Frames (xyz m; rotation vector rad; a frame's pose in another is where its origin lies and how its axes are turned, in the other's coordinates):
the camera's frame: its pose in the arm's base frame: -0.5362 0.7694 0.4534 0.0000 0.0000 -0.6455
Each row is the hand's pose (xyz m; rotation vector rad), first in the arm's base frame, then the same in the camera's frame.
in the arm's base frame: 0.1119 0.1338 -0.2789 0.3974 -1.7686 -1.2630
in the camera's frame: 0.9001 -0.1178 -0.7323 0.8834 -1.4611 -0.7961
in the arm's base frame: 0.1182 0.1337 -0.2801 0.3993 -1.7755 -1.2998
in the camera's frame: 0.9052 -0.1141 -0.7335 0.8851 -1.4634 -0.8343
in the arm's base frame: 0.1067 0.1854 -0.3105 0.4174 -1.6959 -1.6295
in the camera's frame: 0.8649 -0.0797 -0.7639 0.8605 -1.3602 -1.1482
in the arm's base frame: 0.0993 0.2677 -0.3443 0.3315 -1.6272 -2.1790
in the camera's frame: 0.8095 -0.0184 -0.7977 0.7389 -1.2795 -1.6812
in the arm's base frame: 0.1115 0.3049 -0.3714 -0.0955 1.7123 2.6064
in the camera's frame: 0.7968 0.0186 -0.8248 0.5516 -1.3872 -2.1610
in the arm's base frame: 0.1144 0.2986 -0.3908 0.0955 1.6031 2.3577
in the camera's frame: 0.8029 0.0153 -0.8442 0.4229 -1.5692 -2.3960
